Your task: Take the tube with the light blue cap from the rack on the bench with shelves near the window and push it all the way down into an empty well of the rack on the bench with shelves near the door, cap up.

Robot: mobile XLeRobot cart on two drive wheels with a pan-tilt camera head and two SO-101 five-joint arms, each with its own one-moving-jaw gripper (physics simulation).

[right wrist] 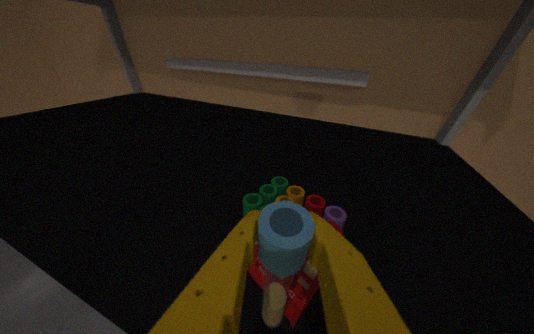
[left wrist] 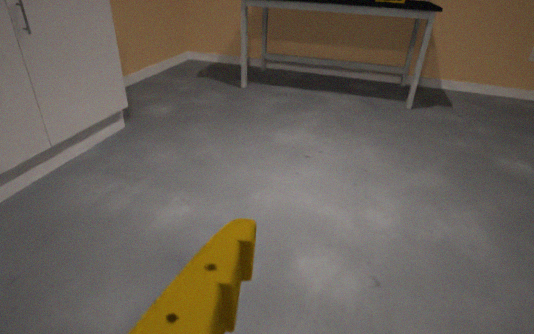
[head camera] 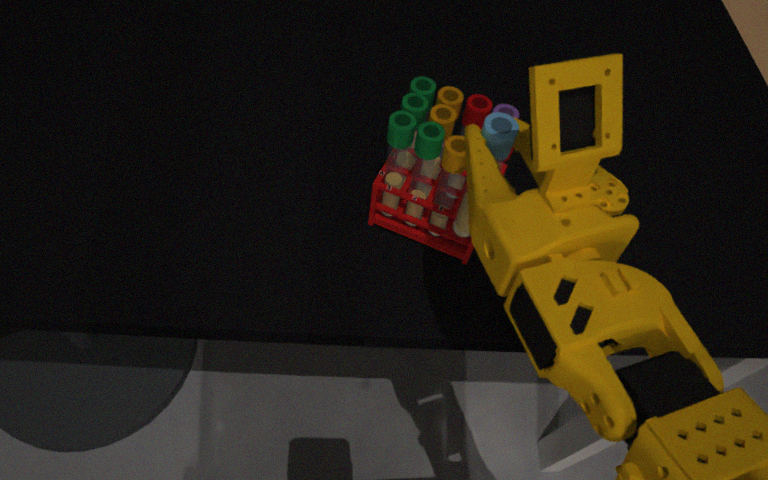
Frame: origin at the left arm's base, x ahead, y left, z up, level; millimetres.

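Seen in the pictures: left hand at its tool point: (left wrist: pixel 254 242); right hand at its tool point: (right wrist: pixel 261 221) (head camera: pixel 476 131).
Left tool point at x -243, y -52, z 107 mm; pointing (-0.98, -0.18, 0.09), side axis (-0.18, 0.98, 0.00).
A point is followed by its place in that frame.
The tube with the light blue cap (head camera: pixel 500 135) @(x 242, y -246, z 175 mm) (right wrist: pixel 285 240) @(x 242, y -250, z 176 mm) is between the jaws of my right gripper (head camera: pixel 497 127) @(x 254, y -238, z 164 mm) (right wrist: pixel 285 218) @(x 254, y -238, z 164 mm), which press on two sides of its cap. The cap is up. The tube's pale lower end shows in front of the near right corner of a red rack (head camera: pixel 374 202) @(x 309, y -195, z 22 mm) (right wrist: pixel 299 301) @(x 274, y -270, z 44 mm) in the head view. The tube looks slightly tilted; whether its end touches the rack I cannot tell. Jaws and cap hide the rack's right wells. My left gripper (left wrist: pixel 245 226) shows one notched jaw over the floor and is fully open, away from the rack.
The rack holds several green caps (head camera: pixel 402 130) @(x 309, y -208, z 106 mm) (right wrist: pixel 252 203) @(x 313, y -211, z 106 mm), orange caps (head camera: pixel 454 152) (right wrist: pixel 295 194), a red cap (head camera: pixel 478 108) @(x 331, y -265, z 106 mm) (right wrist: pixel 315 204) @(x 332, y -267, z 106 mm) and a purple cap (head camera: pixel 505 111) @(x 329, y -285, z 106 mm) (right wrist: pixel 335 215) @(x 324, y -285, z 106 mm). It stands on a black bench top (head camera: pixel 198 198) @(x 338, y -47, z -13 mm) (right wrist: pixel 150 165) @(x 450, y 102, z -13 mm). A white cabinet (left wrist: pixel 65 65) @(x -1541, y -1372, z -274 mm) and another bench (left wrist: pixel 340 7) @(x -2995, y -156, z -62 mm) show in the left wrist view.
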